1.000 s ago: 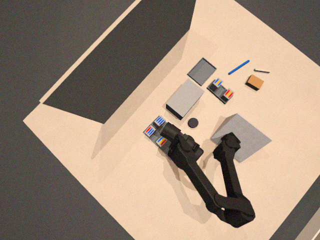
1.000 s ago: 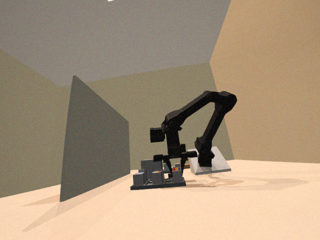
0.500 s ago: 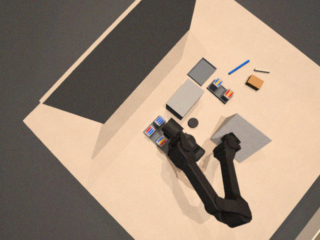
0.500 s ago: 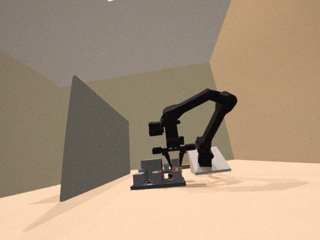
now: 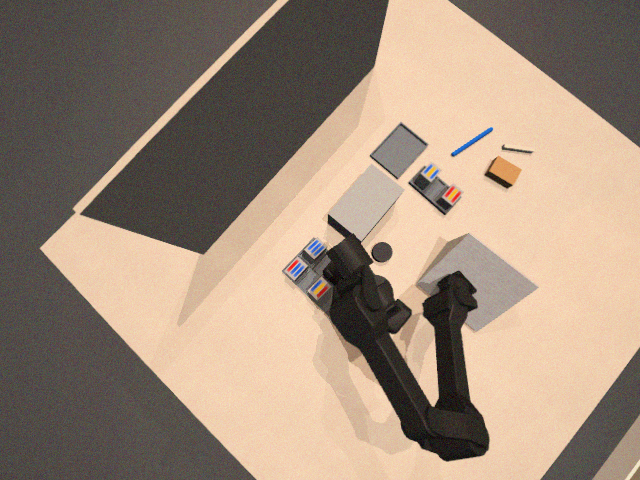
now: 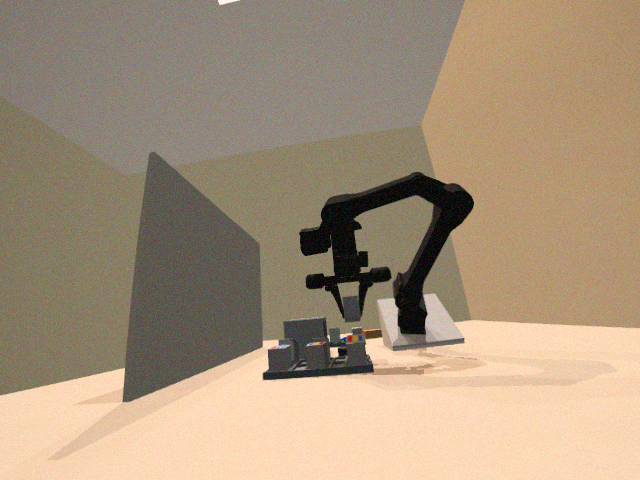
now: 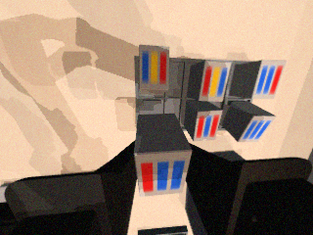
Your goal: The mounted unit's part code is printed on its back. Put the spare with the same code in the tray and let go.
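Now: the grey tray 200 mm ahead of my gripper tip, 340 mm to the right of it and 90 mm below it. From my gripper tip the other things lie so: black tape roll (30 mm ahead, 110 mm to the right, 80 mm below); grey spare block (30 mm above); grey mounted unit (140 mm ahead, 140 mm to the right, 40 mm below).
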